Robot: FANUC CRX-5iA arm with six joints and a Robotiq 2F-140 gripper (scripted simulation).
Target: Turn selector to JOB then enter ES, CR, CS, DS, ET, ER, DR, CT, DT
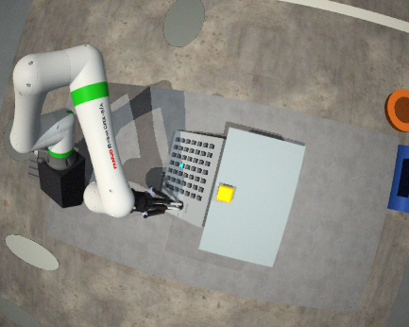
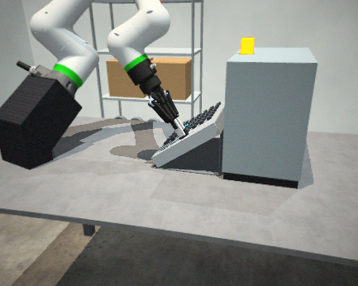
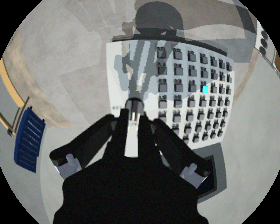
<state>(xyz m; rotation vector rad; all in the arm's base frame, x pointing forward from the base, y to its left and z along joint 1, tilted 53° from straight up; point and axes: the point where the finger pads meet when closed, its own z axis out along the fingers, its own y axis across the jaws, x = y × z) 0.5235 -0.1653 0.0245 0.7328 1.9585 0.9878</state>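
The black selector knob lies 20 mm ahead of my hand and 20 mm below it. From my hand the other things lie so: sloped keypad panel 50 mm ahead, 110 mm to the left, 70 mm below.
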